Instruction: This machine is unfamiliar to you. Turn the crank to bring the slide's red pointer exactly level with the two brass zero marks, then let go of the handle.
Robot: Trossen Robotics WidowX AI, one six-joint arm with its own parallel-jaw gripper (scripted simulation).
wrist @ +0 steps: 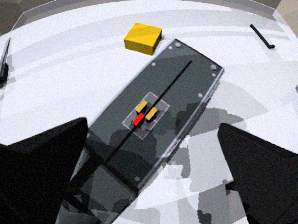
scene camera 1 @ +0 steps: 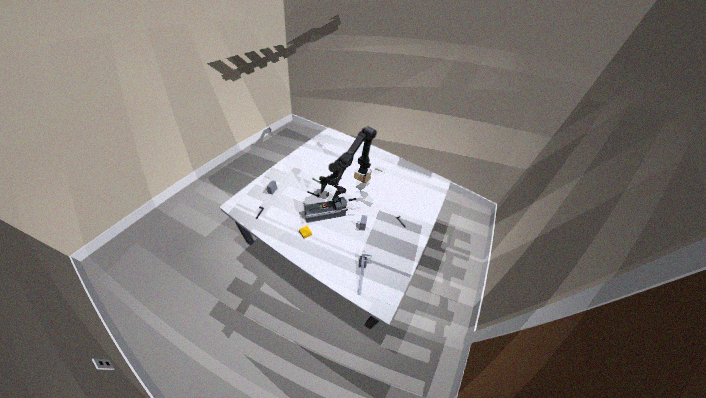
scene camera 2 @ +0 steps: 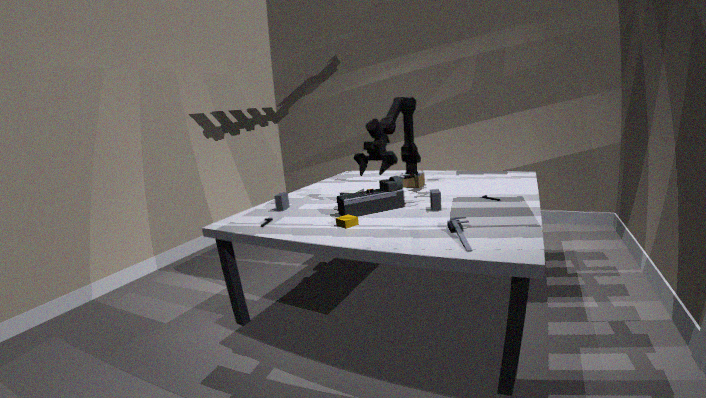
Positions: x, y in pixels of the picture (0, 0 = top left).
Scene:
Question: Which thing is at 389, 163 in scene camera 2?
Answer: My gripper.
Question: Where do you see a machine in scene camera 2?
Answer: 390, 196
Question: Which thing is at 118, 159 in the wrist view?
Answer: A machine.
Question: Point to a machine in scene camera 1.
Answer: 336, 208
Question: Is my gripper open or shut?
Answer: Open.

